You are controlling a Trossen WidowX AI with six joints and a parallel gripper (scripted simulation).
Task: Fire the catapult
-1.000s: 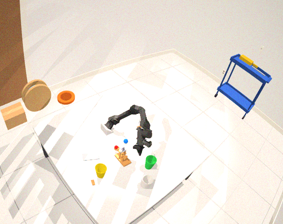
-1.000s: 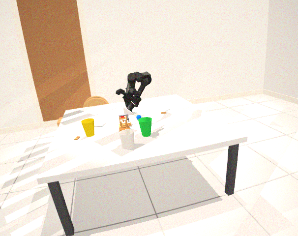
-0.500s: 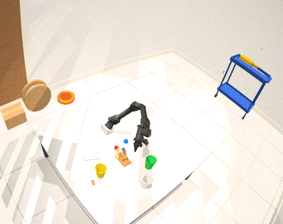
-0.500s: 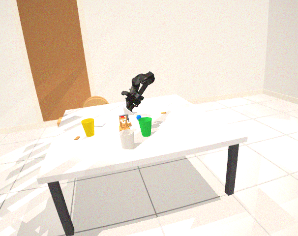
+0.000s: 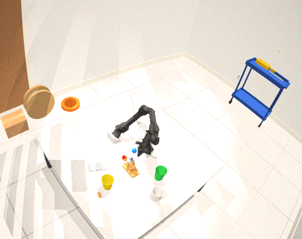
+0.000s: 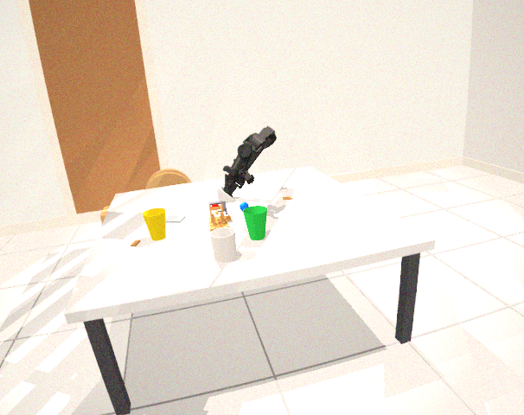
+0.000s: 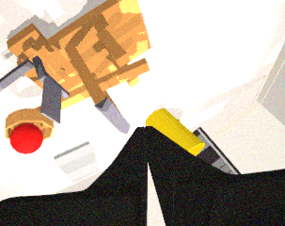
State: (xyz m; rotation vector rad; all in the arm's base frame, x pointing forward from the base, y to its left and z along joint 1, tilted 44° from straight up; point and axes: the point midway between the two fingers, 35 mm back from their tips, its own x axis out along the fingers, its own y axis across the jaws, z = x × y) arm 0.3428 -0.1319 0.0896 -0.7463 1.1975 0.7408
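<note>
My gripper tip is 110 mm past the red ball, 40 mm to the left of it and 90 mm above it. The rest, counted from my gripper tip: green cup: 190 mm ahead, 90 mm to the left, 120 mm below; then blue ball: 130 mm behind, 100 mm to the left, 130 mm below; then wooden catapult: 40 mm behind, 20 mm to the right, 100 mm below.
</note>
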